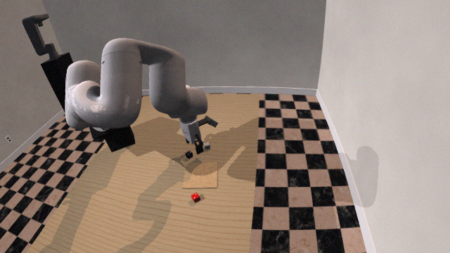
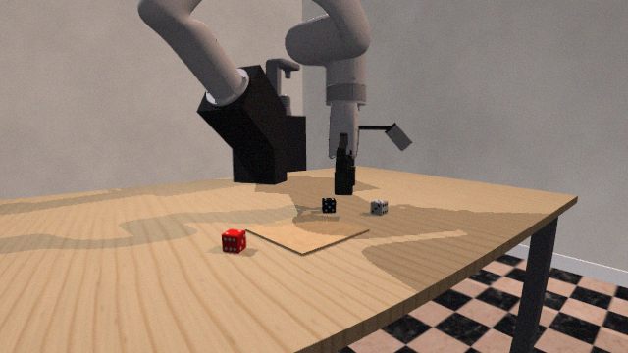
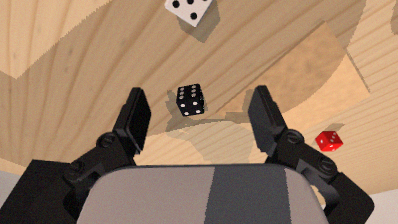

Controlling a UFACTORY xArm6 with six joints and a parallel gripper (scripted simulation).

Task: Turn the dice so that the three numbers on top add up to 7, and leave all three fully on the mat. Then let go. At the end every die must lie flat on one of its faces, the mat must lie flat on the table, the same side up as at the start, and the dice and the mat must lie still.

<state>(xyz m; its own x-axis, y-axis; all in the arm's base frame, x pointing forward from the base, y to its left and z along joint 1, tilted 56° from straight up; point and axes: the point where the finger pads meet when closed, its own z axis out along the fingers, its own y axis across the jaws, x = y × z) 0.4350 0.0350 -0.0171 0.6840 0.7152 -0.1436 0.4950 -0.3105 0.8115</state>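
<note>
Now: hand 3 cm past the black die, 1 cm to the left of it and 4 cm above it. Round my hand: white die: 5 cm ahead, 4 cm to the left, 4 cm below; tan mat: 3 cm ahead, 13 cm to the right, 5 cm below; red die: 2 cm ahead, 25 cm to the right, 4 cm below.
</note>
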